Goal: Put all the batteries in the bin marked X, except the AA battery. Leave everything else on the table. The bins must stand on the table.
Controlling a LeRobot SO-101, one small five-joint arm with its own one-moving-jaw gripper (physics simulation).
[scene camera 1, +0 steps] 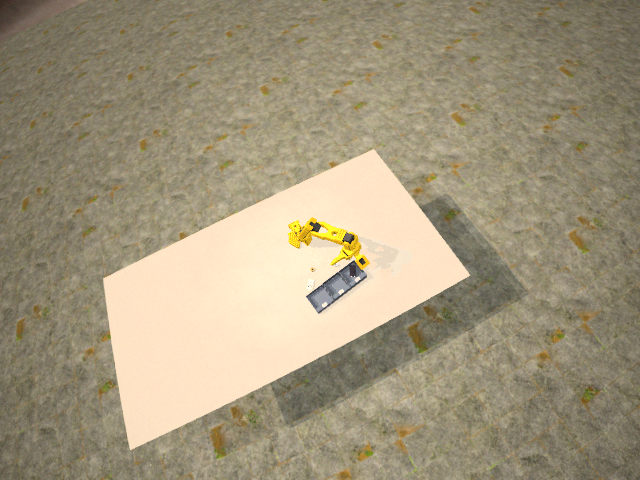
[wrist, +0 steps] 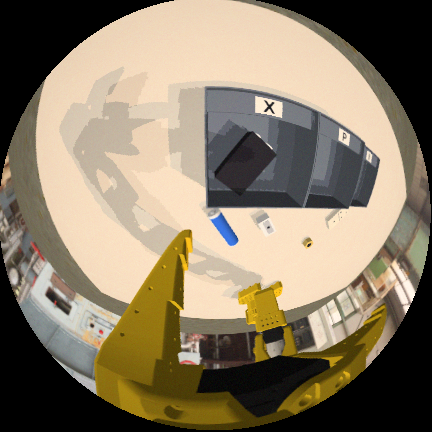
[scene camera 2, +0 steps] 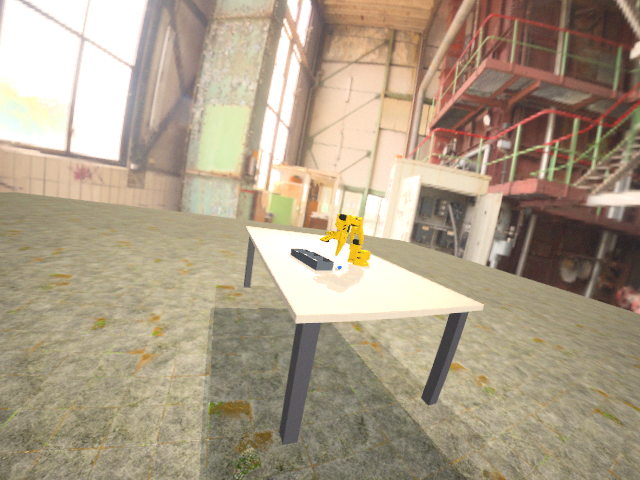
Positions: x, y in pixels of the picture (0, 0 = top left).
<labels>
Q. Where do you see a dark rectangular block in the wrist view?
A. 250, 155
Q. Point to a dark grey three-compartment bin row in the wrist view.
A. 319, 163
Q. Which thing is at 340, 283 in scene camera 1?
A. A dark grey three-compartment bin row.
</labels>
